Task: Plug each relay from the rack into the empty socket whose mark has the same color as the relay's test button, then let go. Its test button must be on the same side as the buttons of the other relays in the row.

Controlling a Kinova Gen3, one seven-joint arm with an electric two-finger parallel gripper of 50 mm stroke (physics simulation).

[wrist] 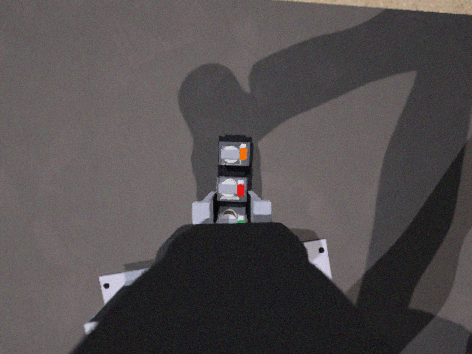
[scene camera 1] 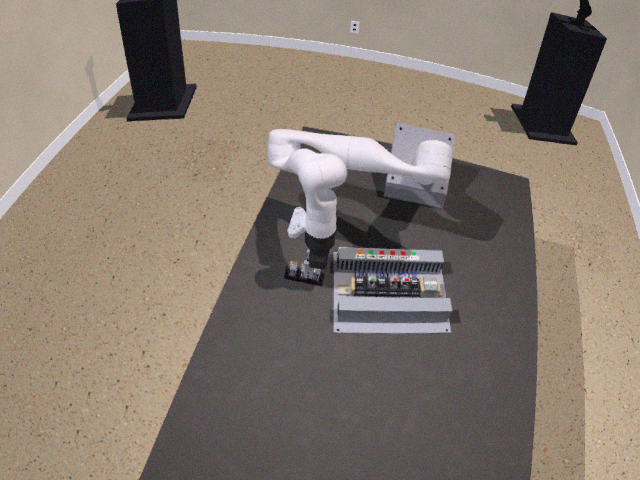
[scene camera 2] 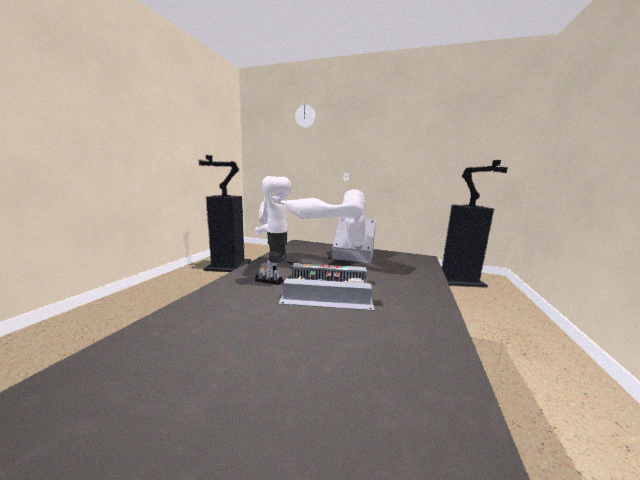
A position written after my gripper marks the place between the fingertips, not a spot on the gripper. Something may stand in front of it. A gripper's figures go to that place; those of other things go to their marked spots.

Labels:
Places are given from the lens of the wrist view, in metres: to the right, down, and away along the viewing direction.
my gripper (wrist: 232,202): 0.00, 0.03, 0.18
black rack (wrist: 241,171): 0.01, -0.01, 0.19
grey panel (wrist: 116,281): -0.14, 0.12, 0.21
The marked spots on the grey panel and the black rack are 0.20 m apart.

